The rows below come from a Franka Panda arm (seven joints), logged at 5 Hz.
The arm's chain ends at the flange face. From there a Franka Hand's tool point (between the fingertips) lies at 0.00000 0.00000 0.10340 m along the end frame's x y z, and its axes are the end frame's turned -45 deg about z.
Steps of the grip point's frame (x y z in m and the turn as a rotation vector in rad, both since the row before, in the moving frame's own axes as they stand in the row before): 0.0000, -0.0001, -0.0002, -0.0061, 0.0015, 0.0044; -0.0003, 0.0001, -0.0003, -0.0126, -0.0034, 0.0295; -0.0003, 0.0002, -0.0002, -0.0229, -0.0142, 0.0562; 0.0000, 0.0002, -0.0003, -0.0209, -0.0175, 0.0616; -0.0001, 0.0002, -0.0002, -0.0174, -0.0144, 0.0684; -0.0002, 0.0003, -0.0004, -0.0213, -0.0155, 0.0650; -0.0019, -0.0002, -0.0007, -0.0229, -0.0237, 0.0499; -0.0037, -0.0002, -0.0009, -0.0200, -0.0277, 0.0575; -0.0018, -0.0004, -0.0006, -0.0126, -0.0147, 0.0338; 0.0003, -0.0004, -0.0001, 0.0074, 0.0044, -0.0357; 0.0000, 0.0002, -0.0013, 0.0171, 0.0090, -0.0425
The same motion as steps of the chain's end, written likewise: -0.0006, -0.0004, -0.0002, -0.0033, 0.0054, 0.0044; -0.0008, -0.0009, -0.0003, -0.0113, 0.0065, 0.0295; -0.0006, -0.0024, -0.0002, -0.0262, 0.0062, 0.0562; 0.0000, -0.0027, -0.0003, -0.0272, 0.0024, 0.0616; -0.0001, -0.0021, -0.0002, -0.0225, 0.0021, 0.0684; -0.0003, -0.0023, -0.0004, -0.0260, 0.0041, 0.0650; -0.0013, -0.0022, -0.0006, -0.0330, -0.0006, 0.0499; -0.0021, -0.0010, -0.0008, -0.0337, -0.0054, 0.0575; -0.0014, -0.0010, -0.0006, -0.0193, -0.0015, 0.0338; 0.0002, 0.0004, -0.0001, 0.0083, -0.0021, -0.0357; 0.0008, 0.0020, -0.0013, 0.0185, -0.0057, -0.0425
